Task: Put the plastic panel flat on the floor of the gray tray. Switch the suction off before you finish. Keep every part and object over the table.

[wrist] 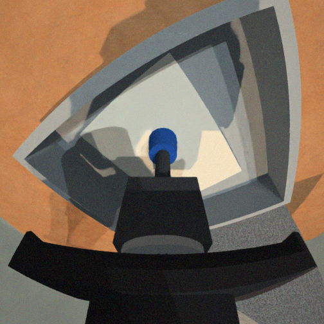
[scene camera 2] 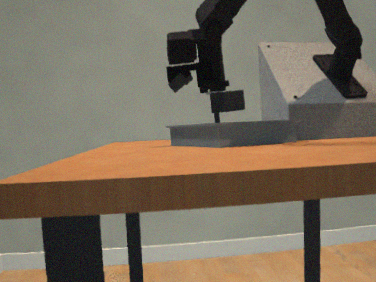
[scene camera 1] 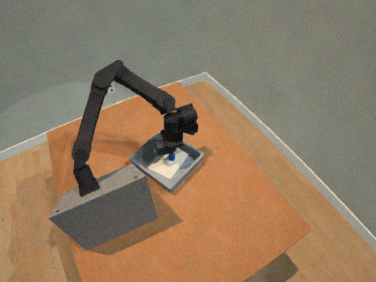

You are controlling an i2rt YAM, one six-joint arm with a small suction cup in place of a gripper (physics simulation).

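Where they show: hand at its tool point: (scene camera 1: pixel 171 159); arm's base at its link origin: (scene camera 2: pixel 338 76) (scene camera 1: pixel 89 187).
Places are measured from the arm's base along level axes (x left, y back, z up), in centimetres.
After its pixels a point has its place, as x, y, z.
Note:
The plastic panel (scene camera 1: pixel 162 170) {2.9, -29.9, -16.0} (wrist: pixel 150 100) is a thin, off-white square inside the gray tray (scene camera 1: pixel 189 173) {-4.8, -38.7, -16.0} (scene camera 2: pixel 197 136) {11.8, -43.0, -14.7} (wrist: pixel 295 100). It looks level and low between the walls, at or very near the tray floor; its underside is hidden. In scene camera 2 the tray wall hides the panel. My gripper (scene camera 1: pixel 172 157) (scene camera 2: pixel 217 118) (wrist: pixel 163 142), a blue suction cup on a black rod, points down and touches the panel's upper face inside its outline. It is shut on the panel. The panel is turned slightly relative to the tray walls.
The tray stands on the orange table top (scene camera 1: pixel 225 200) {-23.4, -43.7, -16.9} (scene camera 2: pixel 125 162) {41.4, -58.5, -16.9}. The gray base block (scene camera 1: pixel 112 212) {-14.3, -3.8, 1.6} (scene camera 2: pixel 320 117) {8.0, -10.8, -11.5} that carries the arm stands close beside the tray. The tray walls rise around the panel and cup. The table's edge lies beyond the tray.

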